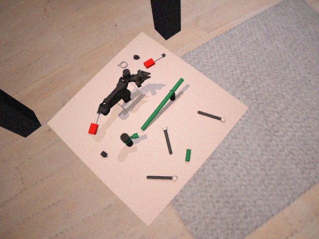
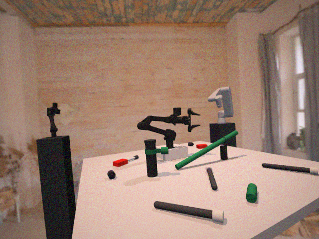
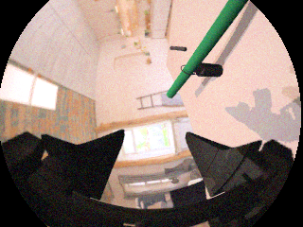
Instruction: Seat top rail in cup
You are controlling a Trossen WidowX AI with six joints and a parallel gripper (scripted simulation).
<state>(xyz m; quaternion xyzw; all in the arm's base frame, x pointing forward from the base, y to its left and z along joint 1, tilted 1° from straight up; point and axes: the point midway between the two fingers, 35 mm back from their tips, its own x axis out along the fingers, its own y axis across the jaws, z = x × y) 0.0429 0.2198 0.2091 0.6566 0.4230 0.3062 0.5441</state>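
Right now the green brace band is 270 mm ahead of my gripper tip, 430 mm to the right of it and 140 mm below it. Also, from my gripper tip: short green cylinder 650 mm ahead, 140 mm to the right, 270 mm below; loop cap 170 mm ahead, 80 mm to the left, 180 mm below.
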